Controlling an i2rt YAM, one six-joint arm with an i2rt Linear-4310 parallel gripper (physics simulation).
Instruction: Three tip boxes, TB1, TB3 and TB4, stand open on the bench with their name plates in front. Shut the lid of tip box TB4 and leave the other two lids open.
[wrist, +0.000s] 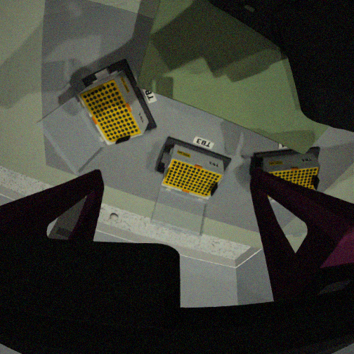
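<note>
Tip box TB1 (111, 111) stands turned at the left, its clear lid (72, 134) folded open toward the lower left. Tip box TB3 (192, 176) stands in the middle, its clear lid (179, 212) open toward the bottom of the view. The third box, TB4 by elimination (296, 175), stands at the right, its yellow tip rack exposed; its lid is mostly hidden behind the right finger and its plate (284, 146) hardly shows. My gripper (176, 177) is wide open with nothing between its fingers. It hangs above the boxes; the right fingertip overlaps TB4's left side in view.
Name plates (149, 96) (203, 143) lie in front of TB1 and TB3. A green surface (240, 95) with dark shadows spans the upper right. A large black shape (320, 60) fills the upper right corner. A speckled pale strip (140, 220) runs behind the boxes.
</note>
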